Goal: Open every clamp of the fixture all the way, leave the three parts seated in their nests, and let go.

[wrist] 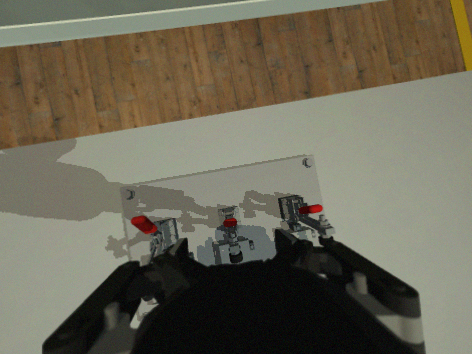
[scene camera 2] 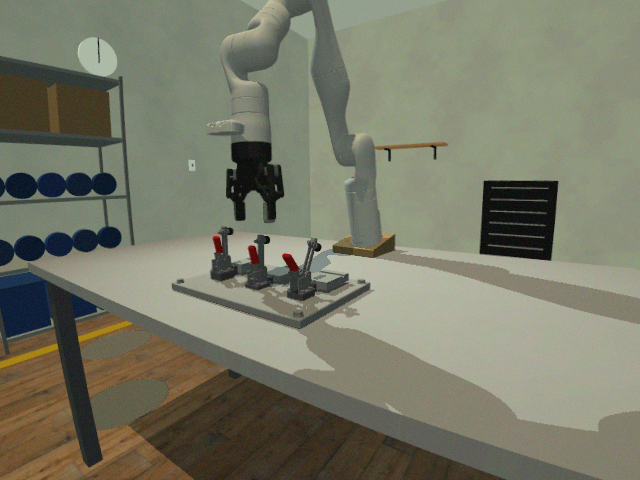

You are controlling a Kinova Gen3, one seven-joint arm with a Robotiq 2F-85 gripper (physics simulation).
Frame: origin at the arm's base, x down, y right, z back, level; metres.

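Seen in the pictures: gripper, fingertip midpoint: [wrist: 232, 243] [scene camera 2: 254, 221]; arm's base, origin of the base link: [scene camera 2: 366, 241].
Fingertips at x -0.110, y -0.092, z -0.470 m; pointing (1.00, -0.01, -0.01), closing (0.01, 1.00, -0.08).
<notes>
Offsets run from my fingertips to a thing's top centre. "*": to the spot under its first point. Level surfaces: height alone.
The fixture plate @[* dx +0.130, dy +0.057, dz -0.081 m] [scene camera 2: 206, 289] [wrist: 280, 173] carries three clamps with red handles. In the scene view, the left clamp @[* dx +0.101, dy +0.099, dz -0.022 m] [scene camera 2: 222, 266] [wrist: 291, 210] and middle clamp @[* dx +0.104, dy -0.010, dz -0.005 m] [scene camera 2: 257, 275] [wrist: 228, 214] have arms standing about upright. The right clamp @[* dx +0.105, dy -0.120, dz +0.013 m] [scene camera 2: 301, 285] [wrist: 167, 232] has its arm raised and leaning right. Three grey parts, the left [scene camera 2: 242, 266], the middle [scene camera 2: 280, 274] [wrist: 262, 239] and the right [scene camera 2: 330, 281], lie low on the plate behind the clamps; their exact seating is hard to tell. My gripper [scene camera 2: 254, 217] [wrist: 232, 243] is open and empty, above the clamps and apart from them.
The fixture stands on a pale table @[dx +0.145 m] [scene camera 2: 465, 351] [wrist: 400, 150]. Bolt heads stand at the plate's corners. The arm's base sits on a wooden block [scene camera 2: 369, 250] behind the fixture. A shelf rack [scene camera 2: 124, 155] stands at the left and a black drawer cabinet [scene camera 2: 518, 219] at the back right.
</notes>
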